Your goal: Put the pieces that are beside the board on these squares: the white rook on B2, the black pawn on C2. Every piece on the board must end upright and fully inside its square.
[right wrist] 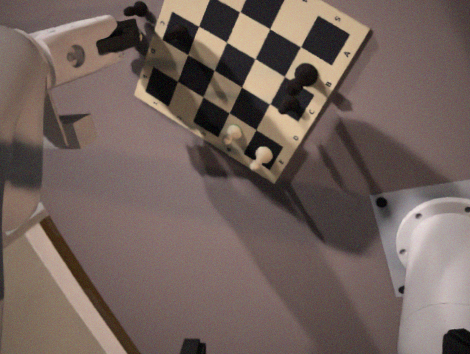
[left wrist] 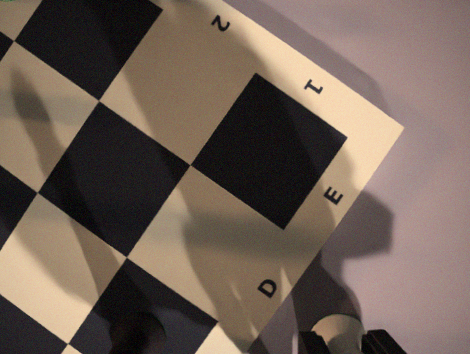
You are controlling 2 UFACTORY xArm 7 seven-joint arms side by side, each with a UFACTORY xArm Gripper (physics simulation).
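Frame: origin at the left arm's base, x right, y up, z back, level; centimetres.
Seen in the pictures: left gripper, between the fingertips: [right wrist: 129, 32]; left arm's base, origin of its link: [right wrist: 449, 242].
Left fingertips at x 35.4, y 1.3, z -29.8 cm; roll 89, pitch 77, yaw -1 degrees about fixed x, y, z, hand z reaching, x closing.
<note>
Offsets run from my left fingertips to a thing's top centre. "pt": to the spot under its first point.
The white rook {pt dx -1.3, dy -0.7, dz -0.4 cm} [left wrist: 339, 326] stands beside the board by the letter D, between the two close-set fingers of my left gripper [left wrist: 345, 346] [right wrist: 139, 42], which is shut on it. Its upper part is hidden. The black pawn {dx +2.1, dy +1.8, dz +2.0 cm} [right wrist: 138, 8] is beside the board at the top left of the right wrist view, close to my left gripper. On the chessboard [left wrist: 376, 124] [right wrist: 361, 31], the dark square B2 {pt dx -3.0, dy -0.7, dz +11.6 cm} [right wrist: 219, 21] and the light square C2 {pt dx -5.3, dy -0.7, dz +8.8 cm} [left wrist: 52, 272] [right wrist: 209, 48] have no piece on them. My right gripper [right wrist: 325, 346] is open, fingers wide apart, with nothing between them.
A black piece {dx -2.4, dy +2.4, dz +6.4 cm} [left wrist: 137, 332] [right wrist: 178, 34] stands on C1. A taller black piece {dx -11.5, dy +5.6, dz +19.1 cm} [right wrist: 294, 87] and two white pieces {dx -15.8, dy +2.4, dz +8.2 cm} [right wrist: 233, 133] {dx -19.5, dy +3.6, dz +10.9 cm} [right wrist: 262, 156] stand on the board's far side from it. A white robot base [right wrist: 440, 260] is at the lower right, a wood-edged panel [right wrist: 75, 295] at the lower left.
</note>
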